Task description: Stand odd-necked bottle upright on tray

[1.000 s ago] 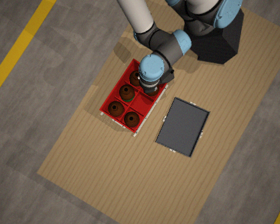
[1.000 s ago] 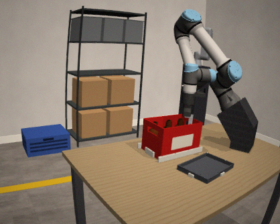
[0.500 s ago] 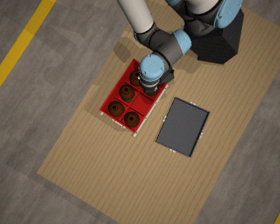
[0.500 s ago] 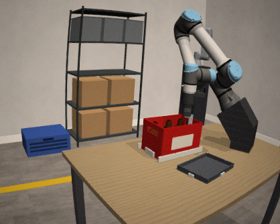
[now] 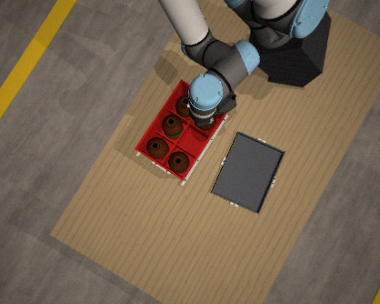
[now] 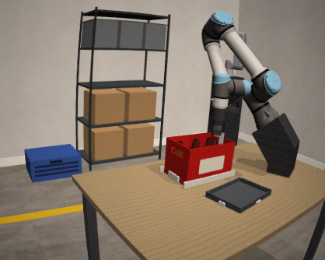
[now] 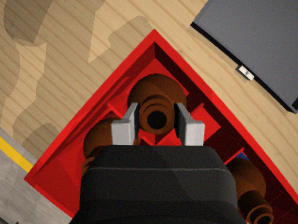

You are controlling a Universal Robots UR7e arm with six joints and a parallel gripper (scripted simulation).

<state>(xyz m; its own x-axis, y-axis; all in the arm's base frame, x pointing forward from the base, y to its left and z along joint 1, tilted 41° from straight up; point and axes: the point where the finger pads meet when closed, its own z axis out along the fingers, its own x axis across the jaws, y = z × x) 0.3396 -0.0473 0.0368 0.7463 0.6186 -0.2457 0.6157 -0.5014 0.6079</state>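
Now: hand 8 cm short of the red crate, 8 cm above it and 5 cm to the left of it. From my hand the other things lie so: dark grey tray 23 cm to the left, 15 cm below, 9 cm ahead.
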